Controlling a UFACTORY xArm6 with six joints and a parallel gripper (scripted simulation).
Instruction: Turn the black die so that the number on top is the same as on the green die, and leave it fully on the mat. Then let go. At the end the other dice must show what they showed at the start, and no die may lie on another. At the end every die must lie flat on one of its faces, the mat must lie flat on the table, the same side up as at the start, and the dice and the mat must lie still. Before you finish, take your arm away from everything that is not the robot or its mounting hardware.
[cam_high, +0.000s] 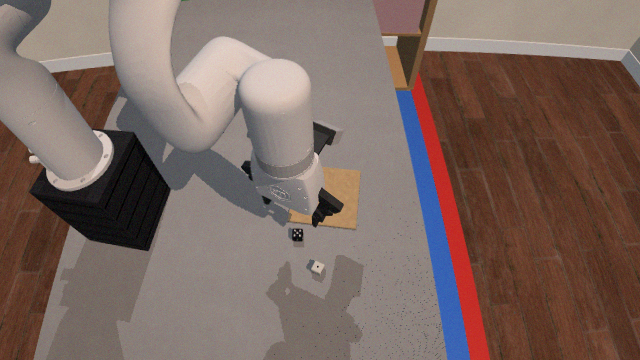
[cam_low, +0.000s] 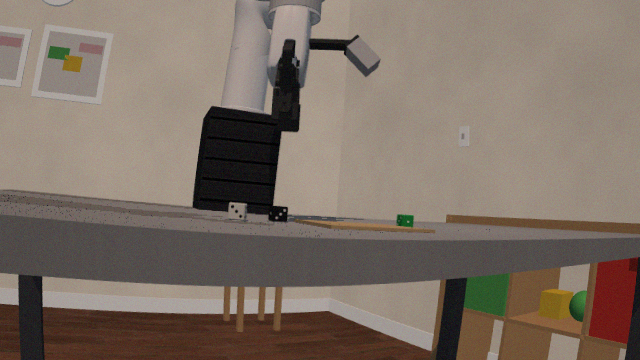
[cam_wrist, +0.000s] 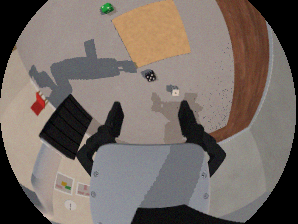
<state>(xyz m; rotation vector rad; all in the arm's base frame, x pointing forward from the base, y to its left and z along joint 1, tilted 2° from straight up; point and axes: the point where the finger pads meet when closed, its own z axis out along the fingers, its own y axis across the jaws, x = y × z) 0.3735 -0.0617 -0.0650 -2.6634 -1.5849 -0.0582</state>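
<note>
Right now my hand is 13 cm above the black die. From my hand the other things lie so: tan mat: 13 cm below, 9 cm to the left, 6 cm ahead; then green die: 20 cm to the left, 13 cm below, 1 cm ahead; then white die: 13 cm below, 7 cm to the right, 4 cm ahead.
</note>
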